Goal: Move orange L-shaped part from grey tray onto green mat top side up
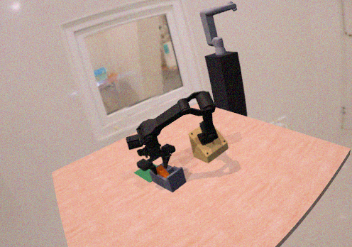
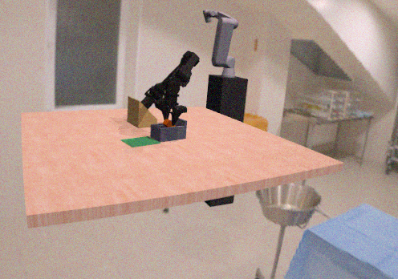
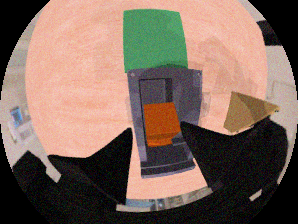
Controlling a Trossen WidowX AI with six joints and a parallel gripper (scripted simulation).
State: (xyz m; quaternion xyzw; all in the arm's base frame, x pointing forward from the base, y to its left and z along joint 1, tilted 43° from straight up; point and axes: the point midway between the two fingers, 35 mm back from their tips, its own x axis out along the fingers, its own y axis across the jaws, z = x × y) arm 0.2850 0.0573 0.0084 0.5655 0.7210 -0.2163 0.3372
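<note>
The green mat is 15 cm to the right of my gripper tip, 9 cm below it and 2 cm ahead of it. Round my gripper tip: orange L-shaped part (3 cm to the left, 3 cm below, 2 cm behind).
</note>
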